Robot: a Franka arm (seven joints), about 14 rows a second.
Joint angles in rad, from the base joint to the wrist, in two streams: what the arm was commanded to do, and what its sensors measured. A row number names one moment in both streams.
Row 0, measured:
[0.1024, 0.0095, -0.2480, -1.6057, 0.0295, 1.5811, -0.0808]
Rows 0 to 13, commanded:
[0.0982, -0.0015, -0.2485, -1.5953, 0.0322, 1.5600, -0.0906]
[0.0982, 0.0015, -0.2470, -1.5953, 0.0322, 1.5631, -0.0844]
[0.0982, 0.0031, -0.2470, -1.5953, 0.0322, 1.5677, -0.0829]
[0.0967, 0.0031, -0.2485, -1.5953, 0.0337, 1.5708, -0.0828]
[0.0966, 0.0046, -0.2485, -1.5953, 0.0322, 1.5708, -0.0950]
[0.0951, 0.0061, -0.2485, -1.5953, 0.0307, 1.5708, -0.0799]
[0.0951, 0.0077, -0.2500, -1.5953, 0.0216, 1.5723, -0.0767]
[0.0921, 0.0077, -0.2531, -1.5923, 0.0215, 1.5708, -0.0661]
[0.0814, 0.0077, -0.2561, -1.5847, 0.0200, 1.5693, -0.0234]
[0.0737, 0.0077, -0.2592, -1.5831, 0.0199, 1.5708, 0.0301]
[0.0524, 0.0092, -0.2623, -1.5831, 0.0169, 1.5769, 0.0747]
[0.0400, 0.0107, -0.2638, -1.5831, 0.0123, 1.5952, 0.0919]
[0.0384, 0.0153, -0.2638, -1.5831, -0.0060, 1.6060, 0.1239]
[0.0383, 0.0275, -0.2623, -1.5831, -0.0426, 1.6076, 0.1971]
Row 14, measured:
[0.0458, 0.0046, -0.2646, -1.6009, 0.0160, 1.5946, 0.0719]
